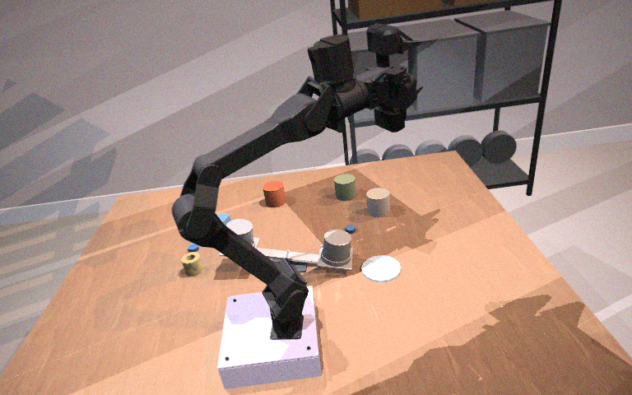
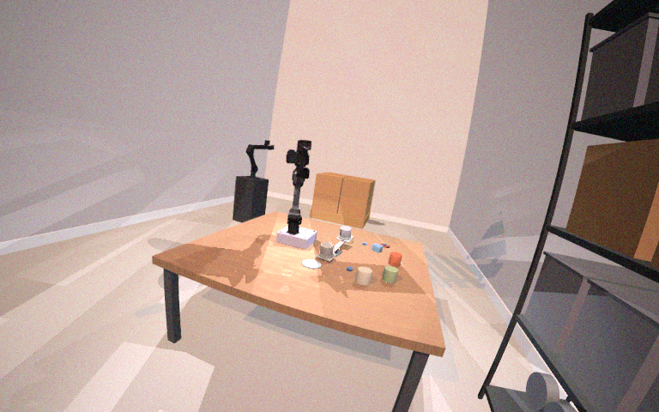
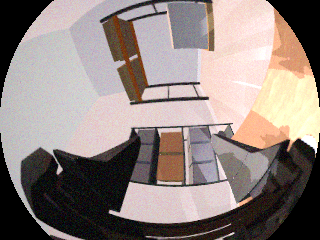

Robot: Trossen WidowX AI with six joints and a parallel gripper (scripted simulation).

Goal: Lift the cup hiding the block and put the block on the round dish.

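My gripper tip is now 9 cm short of the teal block, 21 cm to the right of it and 49 cm above it. Also, from my gripper tip: round dish (6 cm ahead, 9 cm to the left, 53 cm below); then beige cylinder (34 cm ahead, 10 cm to the left, 50 cm below); then green cylinder (44 cm ahead, 20 cm to the left, 50 cm below).
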